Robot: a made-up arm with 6 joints.
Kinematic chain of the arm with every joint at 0, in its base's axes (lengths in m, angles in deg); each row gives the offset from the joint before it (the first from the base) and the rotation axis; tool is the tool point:
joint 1: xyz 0 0 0.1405 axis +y
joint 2: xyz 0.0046 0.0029 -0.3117 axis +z
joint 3: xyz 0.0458 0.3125 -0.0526 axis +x
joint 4: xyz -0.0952 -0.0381 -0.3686 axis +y
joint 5: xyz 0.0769 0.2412 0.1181 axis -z
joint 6: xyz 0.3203 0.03 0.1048 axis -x
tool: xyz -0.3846 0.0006 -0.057
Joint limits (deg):
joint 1: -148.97..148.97
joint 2: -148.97..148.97
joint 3: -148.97..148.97
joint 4: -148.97..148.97
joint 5: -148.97..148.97
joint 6: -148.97..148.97
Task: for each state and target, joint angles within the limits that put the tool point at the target. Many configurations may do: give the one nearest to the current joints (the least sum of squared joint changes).
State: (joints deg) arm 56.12 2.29 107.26 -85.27 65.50 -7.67
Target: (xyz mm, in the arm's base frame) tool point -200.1 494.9 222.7
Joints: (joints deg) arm 35.74 2.80 99.93 -76.89 70.55 -8.71
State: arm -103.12 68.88 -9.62 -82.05 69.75 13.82
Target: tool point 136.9 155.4 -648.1
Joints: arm -62.83 62.38 19.41 -64.82 77.93 7.64
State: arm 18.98 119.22 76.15 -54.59 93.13 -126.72
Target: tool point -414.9 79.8 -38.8
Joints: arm -5.45 78.08 75.30 -26.61 101.57 -122.15
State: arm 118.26 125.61 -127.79 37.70 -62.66 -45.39
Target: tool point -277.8 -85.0 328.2
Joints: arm 121.98 128.94 -140.20 2.46 -69.84 -53.19
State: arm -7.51 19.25 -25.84 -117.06 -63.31 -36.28
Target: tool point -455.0 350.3 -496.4
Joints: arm 16.26 6.79 -14.38 -85.15 -75.65 -26.08
